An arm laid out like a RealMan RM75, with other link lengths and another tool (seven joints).
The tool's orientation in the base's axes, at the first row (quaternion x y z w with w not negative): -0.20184 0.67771 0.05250 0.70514
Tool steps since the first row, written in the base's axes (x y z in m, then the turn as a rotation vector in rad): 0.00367 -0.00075 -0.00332 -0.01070 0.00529 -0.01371; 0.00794 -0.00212 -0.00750 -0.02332 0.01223 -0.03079; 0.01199 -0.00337 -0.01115 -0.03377 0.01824 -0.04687; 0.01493 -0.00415 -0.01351 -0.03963 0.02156 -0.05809; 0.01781 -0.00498 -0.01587 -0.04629 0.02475 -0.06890
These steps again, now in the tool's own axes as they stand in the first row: 0.00367 -0.00125 0.00316 0.01153 0.01148 -0.00812; 0.00835 -0.00309 0.00667 0.02587 0.02585 -0.01744; 0.01248 -0.00486 0.01001 0.03959 0.03840 -0.02507; 0.01516 -0.00609 0.01248 0.04944 0.04586 -0.02936; 0.01785 -0.00735 0.01487 0.05886 0.05340 -0.03445
